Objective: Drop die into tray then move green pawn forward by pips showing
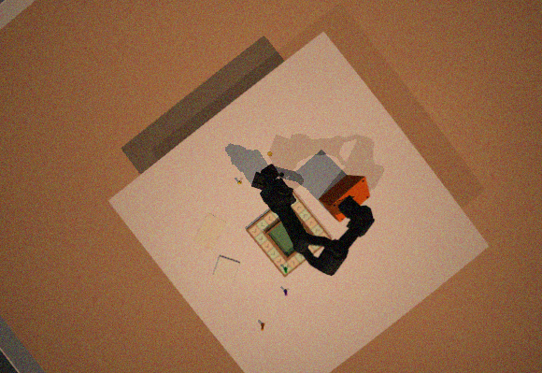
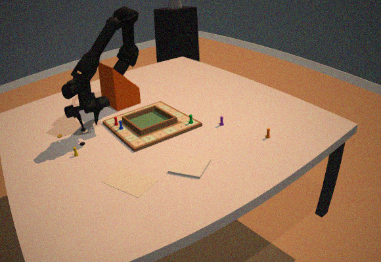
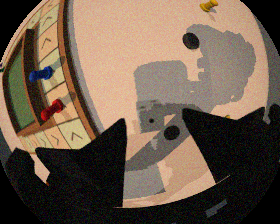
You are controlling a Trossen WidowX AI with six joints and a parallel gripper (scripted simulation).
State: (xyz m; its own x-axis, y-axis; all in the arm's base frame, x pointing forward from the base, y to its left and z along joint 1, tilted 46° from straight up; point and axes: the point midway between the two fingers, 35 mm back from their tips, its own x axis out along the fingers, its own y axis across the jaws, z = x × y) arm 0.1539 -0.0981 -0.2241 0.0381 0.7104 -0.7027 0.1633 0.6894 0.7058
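The white die is 10 mm below my gripper tip. Round my gripper tip: blue pawn 90 mm ahead, 100 mm to the left; then red pawn 50 mm ahead, 100 mm to the left; then yellow pawn 130 mm ahead, 120 mm to the right, 10 mm below.
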